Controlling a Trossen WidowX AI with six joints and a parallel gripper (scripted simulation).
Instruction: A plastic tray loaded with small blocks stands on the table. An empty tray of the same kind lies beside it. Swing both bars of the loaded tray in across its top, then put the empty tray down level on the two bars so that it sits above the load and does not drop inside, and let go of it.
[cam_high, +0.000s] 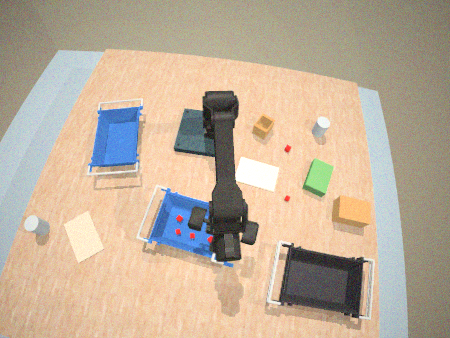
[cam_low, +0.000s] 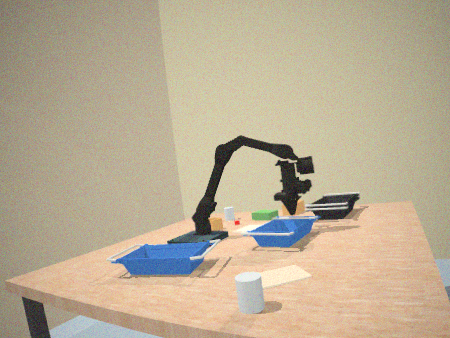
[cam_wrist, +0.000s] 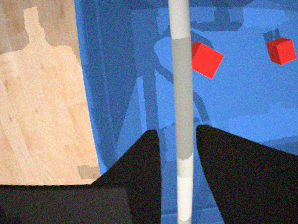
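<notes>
Right now the blue tray is 23 cm behind my gripper tip, 48 cm to the right of it and 3 cm below it. The rest, counted from my gripper tip: green block 30 cm behind, 28 cm to the left, 5 cm below; small brown box 45 cm behind, 4 cm to the left, 6 cm below; orange box 20 cm behind, 42 cm to the left, 4 cm below.
</notes>
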